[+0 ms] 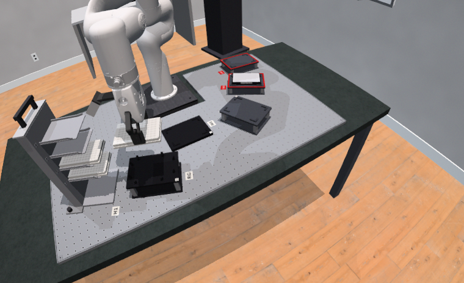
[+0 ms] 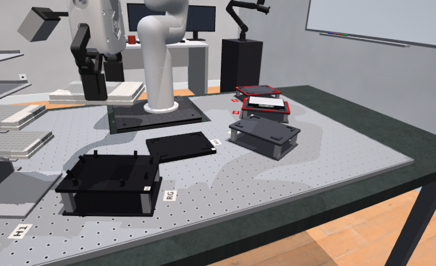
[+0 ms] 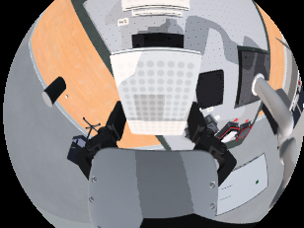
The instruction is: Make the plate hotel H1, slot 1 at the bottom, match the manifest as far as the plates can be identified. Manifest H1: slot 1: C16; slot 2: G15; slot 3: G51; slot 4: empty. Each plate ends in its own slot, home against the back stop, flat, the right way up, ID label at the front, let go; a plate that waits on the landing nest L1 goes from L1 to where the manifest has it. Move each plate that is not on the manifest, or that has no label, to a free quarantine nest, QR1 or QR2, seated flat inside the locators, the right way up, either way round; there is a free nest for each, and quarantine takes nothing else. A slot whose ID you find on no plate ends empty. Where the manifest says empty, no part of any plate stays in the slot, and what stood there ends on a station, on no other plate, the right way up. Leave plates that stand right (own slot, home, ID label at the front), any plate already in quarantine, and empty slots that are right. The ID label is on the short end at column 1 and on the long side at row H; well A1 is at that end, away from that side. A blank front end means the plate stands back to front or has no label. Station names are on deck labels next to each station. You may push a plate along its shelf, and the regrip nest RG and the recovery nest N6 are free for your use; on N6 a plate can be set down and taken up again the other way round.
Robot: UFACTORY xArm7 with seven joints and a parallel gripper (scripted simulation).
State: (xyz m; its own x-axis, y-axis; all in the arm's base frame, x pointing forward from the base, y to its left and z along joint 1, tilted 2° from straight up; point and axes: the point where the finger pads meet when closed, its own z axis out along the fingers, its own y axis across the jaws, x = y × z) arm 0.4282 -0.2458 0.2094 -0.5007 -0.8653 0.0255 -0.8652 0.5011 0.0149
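Right now my hand is 120 mm past the flat black nest N6, 180 mm to the right of it and 220 mm above it. Round my hand: black regrip nest RG: 10 mm behind, 10 mm to the right, 170 mm below; RG deck label: 50 mm ahead, 80 mm to the left, 230 mm below; plate hotel H1: 140 mm behind, 240 mm to the right, 70 mm below.
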